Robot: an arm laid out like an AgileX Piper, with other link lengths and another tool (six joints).
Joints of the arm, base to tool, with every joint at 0 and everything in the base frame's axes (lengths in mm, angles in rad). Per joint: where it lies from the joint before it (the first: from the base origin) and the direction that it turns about. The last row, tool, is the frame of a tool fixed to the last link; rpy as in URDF.
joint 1: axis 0 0 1 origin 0 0 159.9
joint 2: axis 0 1 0 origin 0 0 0
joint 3: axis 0 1 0 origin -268.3 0 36.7
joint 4: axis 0.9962 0 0.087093 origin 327.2 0 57.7
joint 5: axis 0 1 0 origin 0 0 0
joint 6: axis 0.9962 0 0.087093 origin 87 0 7.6
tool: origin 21.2 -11 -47.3 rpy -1.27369 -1.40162 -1.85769
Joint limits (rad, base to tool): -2.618..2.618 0..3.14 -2.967..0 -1.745..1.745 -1.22..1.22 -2.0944..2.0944
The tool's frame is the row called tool.
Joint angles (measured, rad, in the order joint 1, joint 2, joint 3, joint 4, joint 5, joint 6), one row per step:
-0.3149, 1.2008, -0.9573, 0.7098, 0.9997, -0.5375
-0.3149, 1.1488, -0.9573, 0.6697, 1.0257, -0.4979
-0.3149, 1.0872, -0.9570, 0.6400, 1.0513, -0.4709
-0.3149, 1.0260, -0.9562, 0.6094, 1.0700, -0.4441
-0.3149, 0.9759, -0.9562, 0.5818, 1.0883, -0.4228
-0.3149, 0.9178, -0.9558, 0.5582, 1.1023, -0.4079
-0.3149, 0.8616, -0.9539, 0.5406, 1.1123, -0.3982
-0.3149, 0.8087, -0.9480, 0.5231, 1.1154, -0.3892
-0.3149, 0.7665, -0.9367, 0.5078, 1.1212, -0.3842
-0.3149, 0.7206, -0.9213, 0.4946, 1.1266, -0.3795
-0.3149, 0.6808, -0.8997, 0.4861, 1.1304, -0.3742
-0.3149, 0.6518, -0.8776, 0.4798, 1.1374, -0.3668
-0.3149, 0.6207, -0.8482, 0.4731, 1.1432, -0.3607
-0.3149, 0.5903, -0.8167, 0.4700, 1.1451, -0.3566
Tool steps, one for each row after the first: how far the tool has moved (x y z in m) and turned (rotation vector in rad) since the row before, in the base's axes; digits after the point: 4 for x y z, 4 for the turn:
-0.0116, 0.0014, 0.0129, -0.0225, -0.0038, -0.0068
-0.0131, 0.0024, 0.0148, -0.0237, -0.0205, -0.0017
-0.0132, 0.0022, 0.0137, -0.0265, -0.0245, -0.0078
-0.0116, 0.0017, 0.0106, -0.0240, -0.0179, -0.0060
-0.0130, 0.0022, 0.0118, -0.0276, -0.0318, -0.0052
-0.0126, 0.0025, 0.0103, -0.0249, -0.0353, -0.0042
-0.0116, 0.0022, 0.0078, -0.0240, -0.0345, -0.0080
-0.0098, 0.0016, 0.0033, -0.0192, -0.0186, -0.0042
-0.0104, 0.0021, 0.0022, -0.0173, -0.0193, -0.0041
-0.0086, 0.0021, -0.0013, -0.0089, -0.0103, -0.0042
-0.0065, 0.0017, -0.0035, -0.0013, 0.0030, -0.0035
-0.0065, 0.0016, -0.0058, -0.0012, 0.0067, -0.0034
-0.0056, 0.0016, -0.0066, 0.0008, 0.0044, -0.0028

